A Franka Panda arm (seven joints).
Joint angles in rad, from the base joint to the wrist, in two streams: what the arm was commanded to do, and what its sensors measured. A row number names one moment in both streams.
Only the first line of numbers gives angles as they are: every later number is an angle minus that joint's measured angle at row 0.
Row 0, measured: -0.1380, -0.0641, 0.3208, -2.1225, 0.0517, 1.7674, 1.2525
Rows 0 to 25, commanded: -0.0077, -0.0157, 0.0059, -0.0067, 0.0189, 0.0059, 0.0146; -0.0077, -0.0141, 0.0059, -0.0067, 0.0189, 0.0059, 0.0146; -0.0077, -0.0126, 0.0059, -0.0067, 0.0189, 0.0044, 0.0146; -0.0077, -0.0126, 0.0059, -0.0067, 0.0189, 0.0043, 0.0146; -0.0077, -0.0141, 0.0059, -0.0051, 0.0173, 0.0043, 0.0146; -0.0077, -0.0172, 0.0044, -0.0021, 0.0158, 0.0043, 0.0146; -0.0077, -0.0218, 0.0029, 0.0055, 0.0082, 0.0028, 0.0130; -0.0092, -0.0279, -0.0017, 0.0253, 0.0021, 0.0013, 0.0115; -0.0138, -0.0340, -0.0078, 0.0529, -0.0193, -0.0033, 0.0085; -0.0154, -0.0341, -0.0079, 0.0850, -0.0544, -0.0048, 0.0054; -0.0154, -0.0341, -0.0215, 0.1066, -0.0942, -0.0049, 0.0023; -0.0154, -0.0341, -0.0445, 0.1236, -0.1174, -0.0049, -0.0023; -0.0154, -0.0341, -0.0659, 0.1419, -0.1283, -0.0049, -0.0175; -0.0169, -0.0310, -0.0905, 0.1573, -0.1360, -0.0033, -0.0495; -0.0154, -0.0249, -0.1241, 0.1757, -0.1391, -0.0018, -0.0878; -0.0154, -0.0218, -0.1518, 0.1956, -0.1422, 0.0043, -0.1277; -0.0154, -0.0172, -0.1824, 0.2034, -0.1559, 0.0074, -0.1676; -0.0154, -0.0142, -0.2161, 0.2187, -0.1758, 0.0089, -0.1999; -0.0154, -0.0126, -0.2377, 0.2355, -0.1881, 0.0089, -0.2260; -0.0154, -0.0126, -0.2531, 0.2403, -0.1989, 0.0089, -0.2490; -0.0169, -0.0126, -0.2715, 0.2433, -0.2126, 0.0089, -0.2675; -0.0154, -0.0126, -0.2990, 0.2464, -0.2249, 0.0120, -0.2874; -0.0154, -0.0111, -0.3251, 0.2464, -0.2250, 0.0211, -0.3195; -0.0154, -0.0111, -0.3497, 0.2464, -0.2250, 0.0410, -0.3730; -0.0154, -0.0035, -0.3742, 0.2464, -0.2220, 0.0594, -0.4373; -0.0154, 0.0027, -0.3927, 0.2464, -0.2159, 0.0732, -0.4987
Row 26, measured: -0.0205, -0.0222, -0.3374, 0.2298, -0.2086, 0.0313, -0.3533
